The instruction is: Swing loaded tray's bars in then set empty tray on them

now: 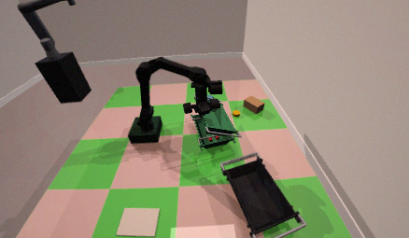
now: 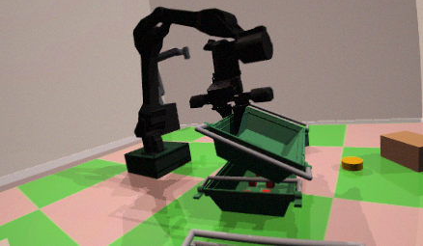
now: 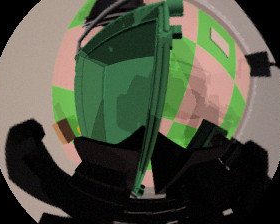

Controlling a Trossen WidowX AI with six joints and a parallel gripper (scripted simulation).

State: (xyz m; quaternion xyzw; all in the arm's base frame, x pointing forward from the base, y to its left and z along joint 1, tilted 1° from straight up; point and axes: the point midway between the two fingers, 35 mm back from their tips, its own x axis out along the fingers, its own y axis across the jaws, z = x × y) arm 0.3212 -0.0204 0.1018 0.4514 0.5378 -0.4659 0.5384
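My gripper tip is now 80 mm short of the green tray and 10 mm to the right of it. The rest, counted from my gripper tip: blue block (70 mm ahead, 340 mm to the left, 110 mm below); then brown box (380 mm ahead, 220 mm to the left, 100 mm below); then orange disc (240 mm ahead, 160 mm to the left, 120 mm below).
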